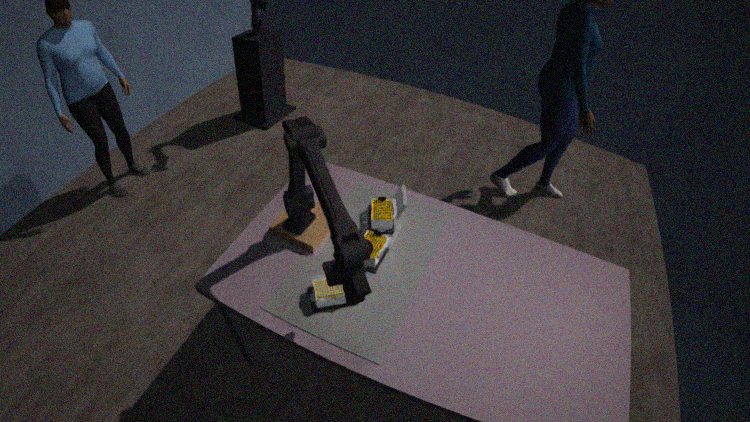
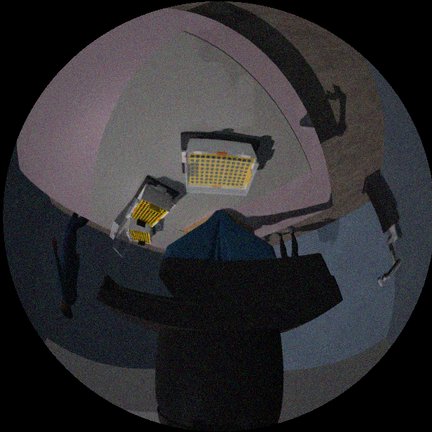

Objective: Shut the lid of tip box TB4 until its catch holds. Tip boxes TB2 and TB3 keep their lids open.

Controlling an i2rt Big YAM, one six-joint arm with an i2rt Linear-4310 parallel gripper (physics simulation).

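Places are measured from the arm's base along level axes (x ahead, y left, z up), in centimetres.
Pixels of known places: arm's base at its link origin: point(image 1: 299, 222).
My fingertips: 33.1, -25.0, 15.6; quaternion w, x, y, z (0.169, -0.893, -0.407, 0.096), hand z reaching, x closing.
Observation:
For each thing: its middle in the pictures, then the offset to it from my fingertips, as dx, dy, dz. "*": a spot on its surface instead. Level surfaces: height alone.
- nearest tip box at the middle of its body: point(image 1: 330, 287) -6.1, +4.9, -15.6
- middle tip box at the middle of its body: point(image 1: 371, 243) -2.4, +28.0, -13.1
- back tip box at the middle of its body: point(image 1: 382, 208) -7.3, +46.5, -13.1
- clear raised lid at a spot on its surface: point(image 1: 402, 195) * -0.5, +49.1, -4.9
- grey-green mat at its surface level: dz -19.5
- pinkish table at its surface level: dz -19.8
The nearest tip box point(image 1: 328, 296) point(image 2: 220, 170) has a pale yellow rack that shows through a clear lid lying down over it. An orange catch point(image 2: 221, 154) sits on one long side; whether it holds is too small to tell. A middle tip box point(image 1: 376, 244) point(image 2: 150, 212) and a back tip box point(image 1: 382, 209) point(image 2: 140, 236) have bright yellow, uncovered racks. A clear raised lid point(image 1: 402, 195) stands beside the back box. No box labels are readable. My gripper point(image 1: 356, 299) point(image 2: 219, 215) is shut and empty, above and beside the nearest box.
The boxes stand on a grey-green mat point(image 1: 409, 283) point(image 2: 150, 100) on the pinkish table point(image 1: 524, 314) point(image 2: 65, 120). My arm's wooden base point(image 1: 309, 242) is behind. Two people point(image 1: 78, 62) point(image 1: 561, 99) and a dark pedestal point(image 1: 259, 78) are beyond the table.

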